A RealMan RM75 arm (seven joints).
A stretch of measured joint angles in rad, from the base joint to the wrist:
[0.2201, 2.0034, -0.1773, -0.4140, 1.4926, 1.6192, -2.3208]
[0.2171, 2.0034, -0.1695, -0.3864, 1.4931, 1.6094, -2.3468]
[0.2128, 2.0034, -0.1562, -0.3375, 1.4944, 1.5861, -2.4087]
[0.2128, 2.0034, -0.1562, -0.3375, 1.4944, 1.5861, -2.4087]
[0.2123, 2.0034, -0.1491, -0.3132, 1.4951, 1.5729, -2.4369]
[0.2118, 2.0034, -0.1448, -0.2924, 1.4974, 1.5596, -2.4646]
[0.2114, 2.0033, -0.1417, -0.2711, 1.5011, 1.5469, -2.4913]
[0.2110, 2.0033, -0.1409, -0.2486, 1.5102, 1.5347, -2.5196]
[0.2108, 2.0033, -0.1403, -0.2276, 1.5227, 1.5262, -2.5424]
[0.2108, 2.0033, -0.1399, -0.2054, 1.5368, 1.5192, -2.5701]
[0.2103, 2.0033, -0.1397, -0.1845, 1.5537, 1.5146, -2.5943]
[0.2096, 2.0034, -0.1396, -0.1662, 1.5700, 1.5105, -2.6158]
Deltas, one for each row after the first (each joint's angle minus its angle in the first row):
[-0.0030, 0.0000, 0.0078, 0.0276, 0.0005, -0.0098, -0.0260]
[-0.0073, 0.0000, 0.0211, 0.0765, 0.0018, -0.0331, -0.0879]
[-0.0073, 0.0000, 0.0211, 0.0765, 0.0018, -0.0331, -0.0879]
[-0.0078, 0.0000, 0.0282, 0.1008, 0.0025, -0.0463, -0.1161]
[-0.0083, 0.0000, 0.0325, 0.1216, 0.0048, -0.0596, -0.1438]
[-0.0087, -0.0001, 0.0356, 0.1429, 0.0085, -0.0723, -0.1705]
[-0.0091, -0.0001, 0.0364, 0.1654, 0.0176, -0.0845, -0.1988]
[-0.0093, -0.0001, 0.0370, 0.1864, 0.0301, -0.0930, -0.2216]
[-0.0093, -0.0001, 0.0374, 0.2086, 0.0442, -0.1000, -0.2493]
[-0.0098, -0.0001, 0.0376, 0.2295, 0.0611, -0.1046, -0.2735]
[-0.0105, 0.0000, 0.0377, 0.2478, 0.0774, -0.1087, -0.2950]

